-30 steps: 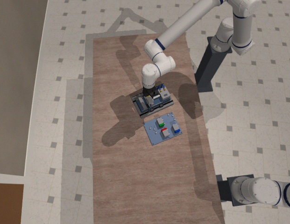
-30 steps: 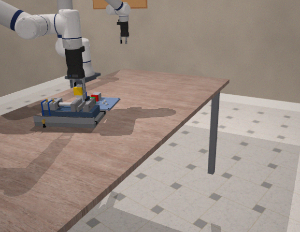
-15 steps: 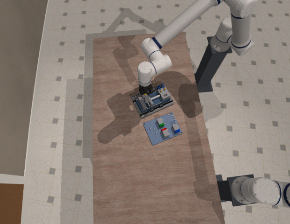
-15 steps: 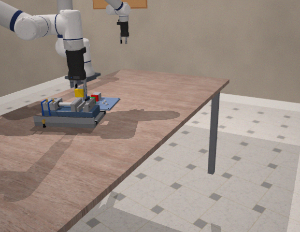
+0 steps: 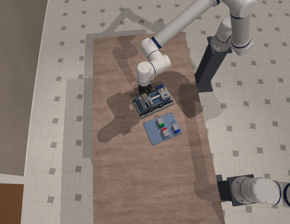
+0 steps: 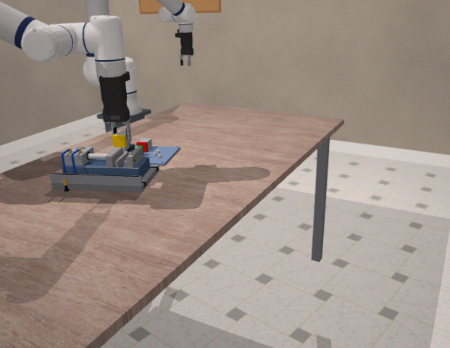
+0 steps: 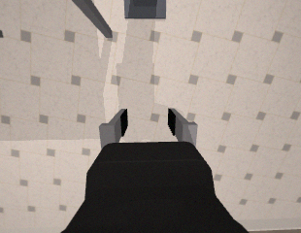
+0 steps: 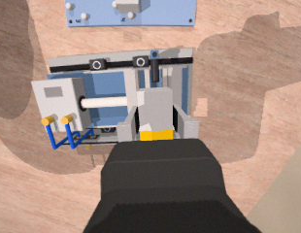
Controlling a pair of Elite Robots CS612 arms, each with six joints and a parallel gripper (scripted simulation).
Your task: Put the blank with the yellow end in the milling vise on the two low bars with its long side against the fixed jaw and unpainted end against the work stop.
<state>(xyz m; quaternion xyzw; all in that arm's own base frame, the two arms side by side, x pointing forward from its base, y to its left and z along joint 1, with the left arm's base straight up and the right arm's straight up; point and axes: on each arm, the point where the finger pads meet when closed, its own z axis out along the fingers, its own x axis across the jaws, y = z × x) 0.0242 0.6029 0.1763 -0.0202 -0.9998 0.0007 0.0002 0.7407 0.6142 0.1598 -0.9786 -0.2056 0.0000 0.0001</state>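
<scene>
Now: the low bar 90 mm below my right hand and 10 mm behind it. The rest, counted from my right hand: yellow-ended blank 20 mm below; work stop 70 mm below, 50 mm to the left, 20 mm behind; fixed jaw 80 mm below, 30 mm ahead, 20 mm to the left.
</scene>
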